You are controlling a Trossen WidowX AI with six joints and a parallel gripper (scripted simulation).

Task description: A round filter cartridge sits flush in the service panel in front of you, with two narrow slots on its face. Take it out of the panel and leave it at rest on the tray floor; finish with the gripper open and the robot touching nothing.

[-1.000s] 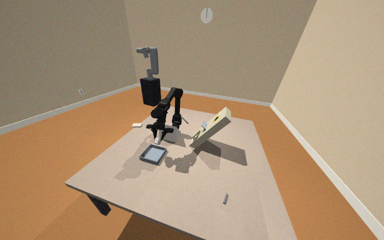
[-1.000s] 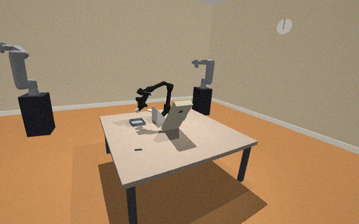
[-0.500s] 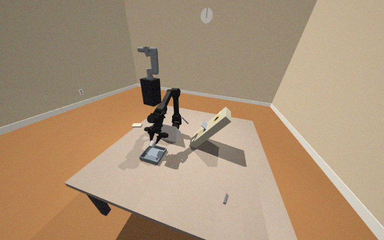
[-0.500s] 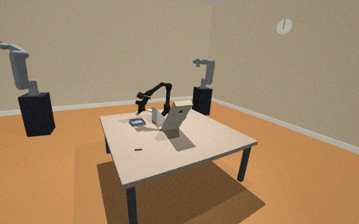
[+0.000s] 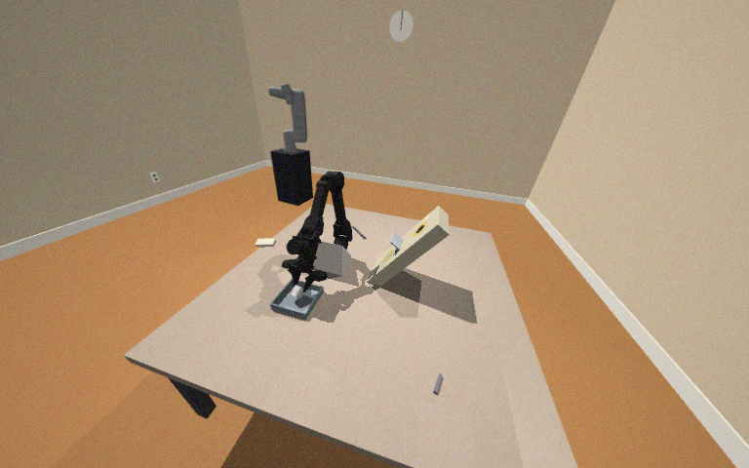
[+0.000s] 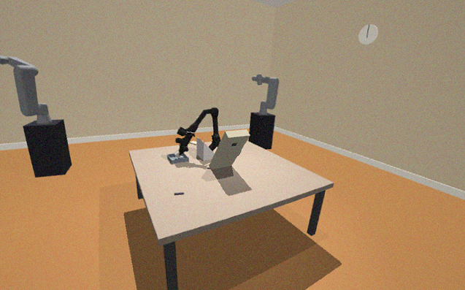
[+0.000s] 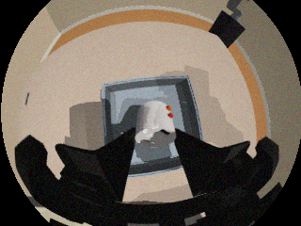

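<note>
My gripper tip is now right at the filter cartridge. Round my gripper tip: small cream card: 420 mm behind, 240 mm to the left, 40 mm below; small dark grey stick: 580 mm ahead, 100 mm to the right, 40 mm below; blue-grey tray: 10 mm to the right, 40 mm below.
</note>
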